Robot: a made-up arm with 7 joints.
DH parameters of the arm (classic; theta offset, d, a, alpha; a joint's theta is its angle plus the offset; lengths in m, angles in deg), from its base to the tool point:
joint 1: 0 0.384 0 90
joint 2: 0 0.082 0 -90
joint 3: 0 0.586 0.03 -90
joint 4: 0 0.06 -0.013 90
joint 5: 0 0.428 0 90
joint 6: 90 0.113 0.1 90
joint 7: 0 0.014 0 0
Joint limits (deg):
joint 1: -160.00..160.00
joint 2: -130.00..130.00
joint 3: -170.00..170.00
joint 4: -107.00..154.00
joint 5: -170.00..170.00
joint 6: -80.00..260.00
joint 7: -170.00..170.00
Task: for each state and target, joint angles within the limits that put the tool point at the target. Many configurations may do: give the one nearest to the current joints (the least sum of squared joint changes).
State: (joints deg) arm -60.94 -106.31 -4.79 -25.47 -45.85 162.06 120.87
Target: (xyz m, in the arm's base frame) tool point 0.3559 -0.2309 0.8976
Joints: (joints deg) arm -39.49 -67.67 -16.47 -68.52 -53.05 155.41 120.87
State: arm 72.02 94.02 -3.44 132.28 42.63 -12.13 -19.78
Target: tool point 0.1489 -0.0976 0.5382
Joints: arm 88.89 95.86 -22.61 154.00 39.96 -15.50 -19.78
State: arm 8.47 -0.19 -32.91 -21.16 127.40 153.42 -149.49
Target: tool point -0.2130 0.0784 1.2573
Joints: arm 0.53 10.41 -33.56 -43.82 133.98 162.44 -149.49
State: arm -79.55 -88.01 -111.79 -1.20 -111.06 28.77 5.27
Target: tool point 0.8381 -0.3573 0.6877
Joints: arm -43.63 -61.52 -93.55 -42.41 -103.01 25.28 5.27
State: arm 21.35 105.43 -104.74 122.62 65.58 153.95 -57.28
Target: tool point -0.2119 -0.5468 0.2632
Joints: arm 23.57 95.76 -96.03 107.61 63.12 152.62 -57.28
